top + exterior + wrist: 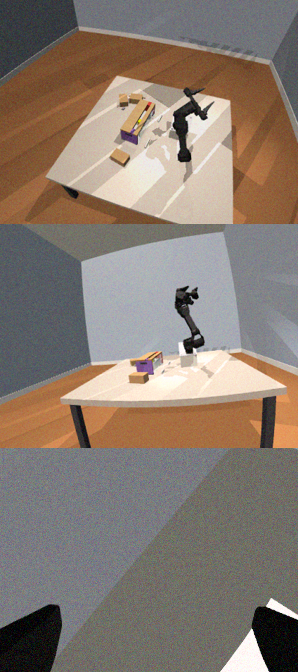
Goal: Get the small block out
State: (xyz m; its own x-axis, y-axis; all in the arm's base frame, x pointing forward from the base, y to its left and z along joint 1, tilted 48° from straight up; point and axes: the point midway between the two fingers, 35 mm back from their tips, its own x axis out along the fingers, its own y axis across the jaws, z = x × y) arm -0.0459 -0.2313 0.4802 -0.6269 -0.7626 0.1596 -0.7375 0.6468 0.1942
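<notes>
My gripper tip is 410 mm short of the box, 190 mm to the left of it and 590 mm above it. From my gripper tip the other things lie so: yellow block 430 mm ahead, 160 mm to the right, 570 mm below.
</notes>
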